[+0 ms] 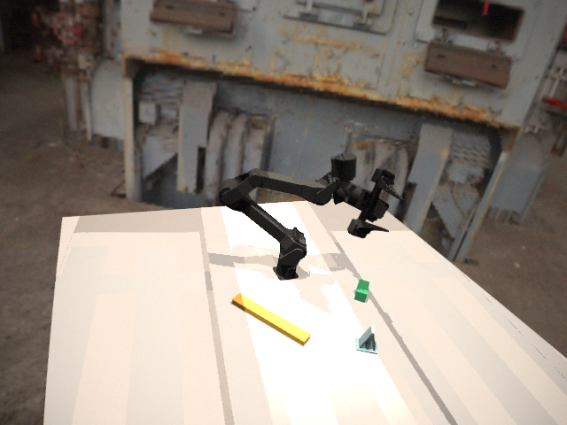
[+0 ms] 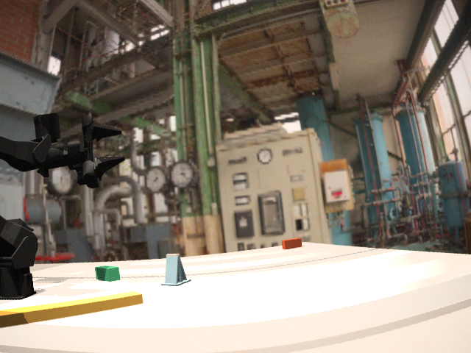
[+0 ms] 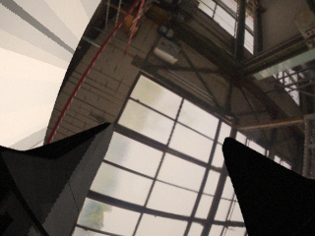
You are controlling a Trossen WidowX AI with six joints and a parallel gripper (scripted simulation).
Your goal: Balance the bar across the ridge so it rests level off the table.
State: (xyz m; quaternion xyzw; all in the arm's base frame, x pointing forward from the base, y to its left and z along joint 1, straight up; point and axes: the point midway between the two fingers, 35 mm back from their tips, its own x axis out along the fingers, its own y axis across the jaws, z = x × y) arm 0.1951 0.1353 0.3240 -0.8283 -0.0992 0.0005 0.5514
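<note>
Now: the bar 320 mm below my gripper tip, 270 mm to the right of it and 50 mm behind it. The rest, counted from my gripper tip: green block (310 mm below, 80 mm behind, 50 mm to the left); red block (510 mm ahead, 360 mm to the left, 310 mm below).
</note>
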